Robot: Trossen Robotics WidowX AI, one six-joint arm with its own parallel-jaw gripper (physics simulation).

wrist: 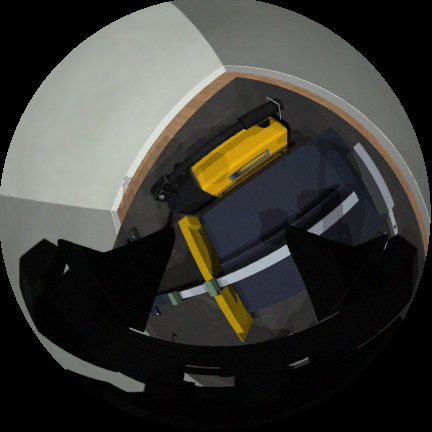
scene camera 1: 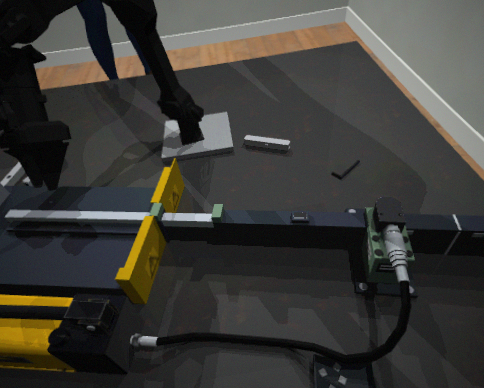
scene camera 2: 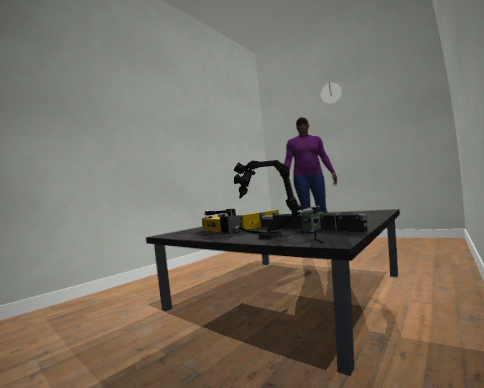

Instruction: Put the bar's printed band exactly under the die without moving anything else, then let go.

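Pixels of known places: gripper, between the fingertips: (wrist: 231,232) (scene camera 1: 45,188) (scene camera 2: 240,195); arm's base, origin of its link: (scene camera 1: 191,136).
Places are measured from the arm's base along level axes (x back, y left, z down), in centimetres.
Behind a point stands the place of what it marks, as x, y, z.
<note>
A long silver bar (scene camera 1: 85,216) {-27.0, -26.6, -6.1} (wrist: 260,261) {-29.1, -22.0, -6.1} lies along the dark blue bed (scene camera 1: 65,260) {-35.5, -30.9, -4.1} (wrist: 255,225) {-34.1, -26.5, -4.1} and passes the yellow upright plate (scene camera 1: 145,260) {-42.1, -15.5, -5.3} (wrist: 200,245) {-41.3, -15.5, -4.5}. One green block (scene camera 1: 156,211) {-33.6, -11.6, -8.4} (wrist: 212,287) {-32.6, -12.3, -8.4} sits at the plate's gap, and another green block (scene camera 1: 218,213) {-38.7, 0.1, -8.4} (wrist: 174,298) {-37.4, -0.7, -8.3} is at the bar's right end in scene camera 1. I cannot tell which green part is the printed band or the die. My gripper (scene camera 1: 46,183) {-33.3, -26.5, -20.7} (scene camera 2: 242,194) {-33.3, -26.5, -20.7} (wrist: 231,232) {-33.3, -26.5, -20.7} is open and empty, above the bed left of the yellow plate in scene camera 1. It is apart from the bar.
A dark rail (scene camera 1: 260,232) {-42.6, 7.1, -3.8} runs right to a green unit (scene camera 1: 372,250) {-55.4, 23.1, -7.2} with a black cable (scene camera 1: 240,340) {-59.8, -2.5, -0.2}. A yellow-and-black unit (scene camera 1: 30,335) {-51.0, -33.1, -7.5} (wrist: 245,155) {-42.6, -36.8, -7.3} stands beside the bed. A small light bar (scene camera 1: 266,143) {-12.8, 18.7, -0.7}, a hex key (scene camera 1: 347,170) {-29.5, 33.6, 0.3} and a dark tray (scene camera 1: 350,377) {-69.8, 11.9, 0.7} are around.
</note>
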